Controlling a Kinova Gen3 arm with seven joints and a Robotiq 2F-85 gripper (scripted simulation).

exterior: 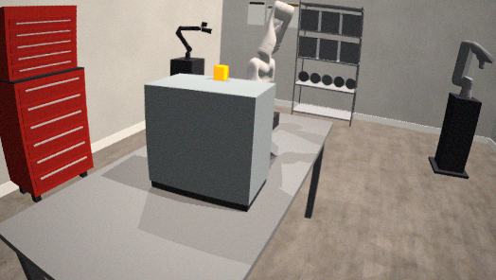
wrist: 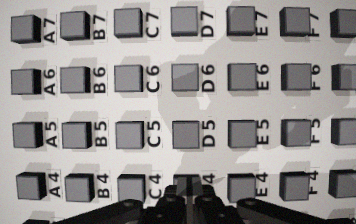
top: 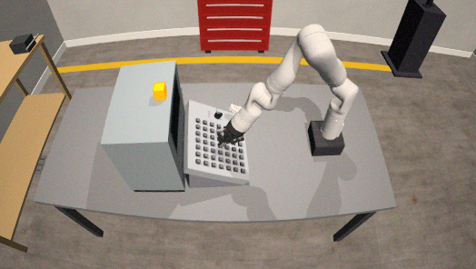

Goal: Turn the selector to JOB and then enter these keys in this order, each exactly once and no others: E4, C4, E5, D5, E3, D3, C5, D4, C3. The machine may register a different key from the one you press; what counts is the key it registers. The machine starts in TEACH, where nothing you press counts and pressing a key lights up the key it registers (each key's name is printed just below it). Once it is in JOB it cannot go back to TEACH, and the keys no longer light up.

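The key D4 lies 2 cm below my hand and 1 cm ahead of it. Round my hand: key C4 (4 cm ahead); key B4 (7 cm ahead, 2 cm above); key (4 cm ahead, 3 cm to the left).
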